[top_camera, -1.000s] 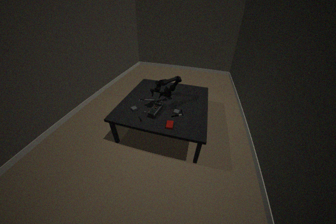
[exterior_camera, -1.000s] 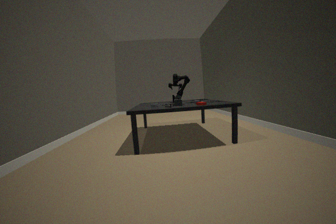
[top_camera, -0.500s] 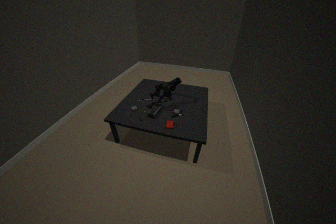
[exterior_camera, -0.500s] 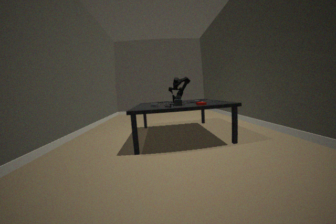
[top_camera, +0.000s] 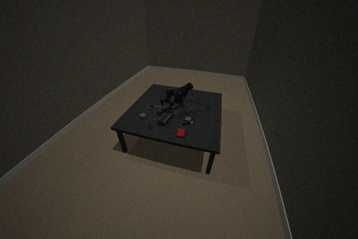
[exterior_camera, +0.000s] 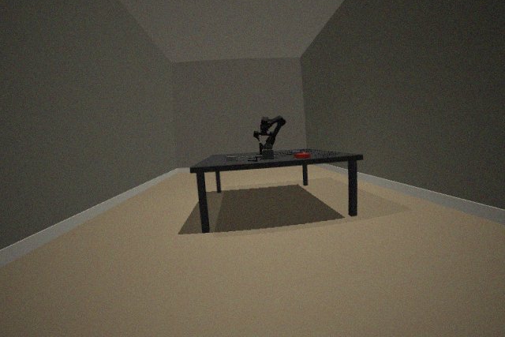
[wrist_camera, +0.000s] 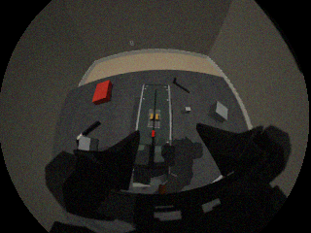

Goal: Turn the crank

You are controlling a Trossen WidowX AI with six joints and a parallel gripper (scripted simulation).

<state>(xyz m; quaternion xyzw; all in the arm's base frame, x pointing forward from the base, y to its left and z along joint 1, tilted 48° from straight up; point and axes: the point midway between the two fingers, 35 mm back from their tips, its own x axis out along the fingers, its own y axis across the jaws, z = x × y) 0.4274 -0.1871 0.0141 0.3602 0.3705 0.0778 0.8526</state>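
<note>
Right now my gripper tip is 14 cm past the crank handle, 6 cm above it and 3 cm to the right of it. From my gripper tip the other things lie so: red pointer: 6 cm below, 2 cm to the left, 1 cm ahead.
</note>
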